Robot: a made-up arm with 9 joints.
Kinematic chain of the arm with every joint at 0, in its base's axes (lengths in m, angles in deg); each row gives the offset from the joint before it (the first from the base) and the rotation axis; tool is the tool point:
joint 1: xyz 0 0 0.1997 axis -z
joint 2: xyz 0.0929 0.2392 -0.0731 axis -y
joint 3: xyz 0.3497 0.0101 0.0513 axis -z
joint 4: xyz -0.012 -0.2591 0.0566 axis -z
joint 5: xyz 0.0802 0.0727 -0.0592 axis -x
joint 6: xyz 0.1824 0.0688 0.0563 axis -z
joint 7: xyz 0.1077 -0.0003 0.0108 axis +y
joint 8: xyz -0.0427 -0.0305 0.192 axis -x
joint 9: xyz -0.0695 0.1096 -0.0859 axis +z
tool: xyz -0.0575 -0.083 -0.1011
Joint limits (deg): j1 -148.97..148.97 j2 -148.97..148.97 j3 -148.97..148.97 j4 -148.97..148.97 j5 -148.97..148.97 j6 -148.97..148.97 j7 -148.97..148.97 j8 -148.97..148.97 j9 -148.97..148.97
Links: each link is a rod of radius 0.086 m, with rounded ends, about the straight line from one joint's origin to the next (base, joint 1, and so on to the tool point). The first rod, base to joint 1, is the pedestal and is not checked.
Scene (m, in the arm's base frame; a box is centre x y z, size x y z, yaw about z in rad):
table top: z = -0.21
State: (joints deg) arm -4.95 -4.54 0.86 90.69 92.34 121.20 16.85 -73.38 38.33
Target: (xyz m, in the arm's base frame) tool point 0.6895 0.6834 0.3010
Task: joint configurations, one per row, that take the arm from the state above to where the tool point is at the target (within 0.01 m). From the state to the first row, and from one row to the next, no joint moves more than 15 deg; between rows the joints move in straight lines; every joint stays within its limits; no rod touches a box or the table.
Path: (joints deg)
1: -19.40 -2.05 -5.53 83.94 92.23 123.82 19.13 -74.70 39.26
2: -33.84 0.43 -11.92 77.20 92.11 126.43 21.41 -76.01 40.20
3: -48.29 2.92 -18.31 70.45 92.00 129.05 23.69 -77.33 41.13

